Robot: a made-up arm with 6 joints. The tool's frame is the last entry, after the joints. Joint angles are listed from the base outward.
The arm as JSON. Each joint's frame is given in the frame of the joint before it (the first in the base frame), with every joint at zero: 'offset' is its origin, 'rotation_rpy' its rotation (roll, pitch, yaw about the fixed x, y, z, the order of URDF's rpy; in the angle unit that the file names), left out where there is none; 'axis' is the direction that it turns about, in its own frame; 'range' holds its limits. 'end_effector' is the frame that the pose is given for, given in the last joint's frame.
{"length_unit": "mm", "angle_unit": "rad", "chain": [
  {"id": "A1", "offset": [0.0, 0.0, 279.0], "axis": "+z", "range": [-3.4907, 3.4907]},
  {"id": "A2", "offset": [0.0, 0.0, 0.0], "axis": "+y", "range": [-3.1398, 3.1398]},
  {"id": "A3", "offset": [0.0, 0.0, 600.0], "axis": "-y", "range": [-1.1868, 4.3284]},
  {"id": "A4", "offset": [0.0, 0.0, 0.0], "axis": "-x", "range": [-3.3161, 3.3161]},
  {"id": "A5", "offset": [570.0, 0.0, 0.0], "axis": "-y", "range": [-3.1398, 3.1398]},
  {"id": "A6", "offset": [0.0, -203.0, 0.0], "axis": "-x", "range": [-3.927, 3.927]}
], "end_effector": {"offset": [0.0, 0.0, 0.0]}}
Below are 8 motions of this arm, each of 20 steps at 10 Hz.
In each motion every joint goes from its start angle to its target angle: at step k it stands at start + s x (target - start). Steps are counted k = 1, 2, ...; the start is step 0. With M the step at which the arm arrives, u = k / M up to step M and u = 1 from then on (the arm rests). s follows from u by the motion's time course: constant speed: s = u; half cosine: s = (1 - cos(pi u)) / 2; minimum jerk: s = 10 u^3 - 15 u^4 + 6 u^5.
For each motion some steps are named. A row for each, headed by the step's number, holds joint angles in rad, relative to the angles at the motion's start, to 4 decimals.
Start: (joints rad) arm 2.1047 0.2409 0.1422 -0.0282 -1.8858 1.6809
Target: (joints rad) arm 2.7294 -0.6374 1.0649 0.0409 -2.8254 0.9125
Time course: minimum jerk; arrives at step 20
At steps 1, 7, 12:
1: 0.0007 -0.0010 0.0011 0.0001 -0.0011 -0.0009
7: 0.1469 -0.2065 0.2170 0.0163 -0.2210 -0.1807
12: 0.4264 -0.5995 0.6298 0.0472 -0.6413 -0.5245

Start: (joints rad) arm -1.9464 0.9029 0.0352 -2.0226 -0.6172 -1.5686
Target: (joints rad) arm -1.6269 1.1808 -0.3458 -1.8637 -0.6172 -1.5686
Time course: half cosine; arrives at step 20
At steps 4, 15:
4: 0.0305 0.0265 -0.0364 0.0152 0.0000 0.0000
15: 0.2727 0.2372 -0.3252 0.1356 0.0000 0.0000

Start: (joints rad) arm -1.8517 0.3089 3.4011 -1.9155 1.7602 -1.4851
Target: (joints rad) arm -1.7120 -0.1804 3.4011 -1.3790 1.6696 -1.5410
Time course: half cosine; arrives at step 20
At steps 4, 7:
4: 0.0133 -0.0467 0.0000 0.0512 -0.0087 -0.0053
7: 0.0381 -0.1336 0.0000 0.1465 -0.0247 -0.0153

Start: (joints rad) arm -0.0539 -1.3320 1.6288 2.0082 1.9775 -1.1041
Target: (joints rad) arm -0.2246 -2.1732 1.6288 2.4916 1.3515 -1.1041
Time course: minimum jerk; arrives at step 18
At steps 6, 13, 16, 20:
6: -0.0358 -0.1765 0.0000 0.1015 -0.1314 0.0000
13: -0.1477 -0.7277 0.0000 0.4182 -0.5415 0.0000
16: -0.1687 -0.8315 0.0000 0.4778 -0.6188 0.0000
20: -0.1707 -0.8412 0.0000 0.4834 -0.6260 0.0000

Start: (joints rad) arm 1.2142 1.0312 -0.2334 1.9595 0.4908 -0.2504
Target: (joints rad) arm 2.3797 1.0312 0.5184 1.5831 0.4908 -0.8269
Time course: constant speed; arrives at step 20
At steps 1, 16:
1: 0.0583 0.0000 0.0376 -0.0188 0.0000 -0.0288
16: 0.9324 0.0000 0.6014 -0.3011 0.0000 -0.4612

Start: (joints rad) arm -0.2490 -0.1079 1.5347 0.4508 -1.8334 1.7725
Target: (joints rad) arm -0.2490 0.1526 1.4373 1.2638 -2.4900 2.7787
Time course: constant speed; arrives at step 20
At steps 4, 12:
4: 0.0000 0.0521 -0.0195 0.1626 -0.1313 0.2012
12: 0.0000 0.1563 -0.0584 0.4878 -0.3940 0.6037

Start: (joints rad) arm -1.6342 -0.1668 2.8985 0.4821 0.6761 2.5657
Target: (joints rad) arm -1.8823 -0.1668 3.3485 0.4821 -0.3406 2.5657
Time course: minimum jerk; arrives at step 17
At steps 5, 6, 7, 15, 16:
5: -0.0386 0.0000 0.0699 0.0000 -0.1580 0.0000
6: -0.0595 0.0000 0.1079 0.0000 -0.2438 0.0000
7: -0.0838 0.0000 0.1521 0.0000 -0.3436 0.0000
15: -0.2447 0.0000 0.4439 0.0000 -1.0029 0.0000
16: -0.2476 0.0000 0.4492 0.0000 -1.0148 0.0000

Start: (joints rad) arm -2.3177 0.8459 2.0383 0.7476 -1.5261 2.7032
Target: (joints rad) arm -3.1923 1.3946 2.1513 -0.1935 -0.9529 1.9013
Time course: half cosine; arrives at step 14
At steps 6, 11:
6: -0.3400 0.2133 0.0439 -0.3658 0.2228 -0.3117
11: -0.7792 0.4888 0.1007 -0.8384 0.5107 -0.7144

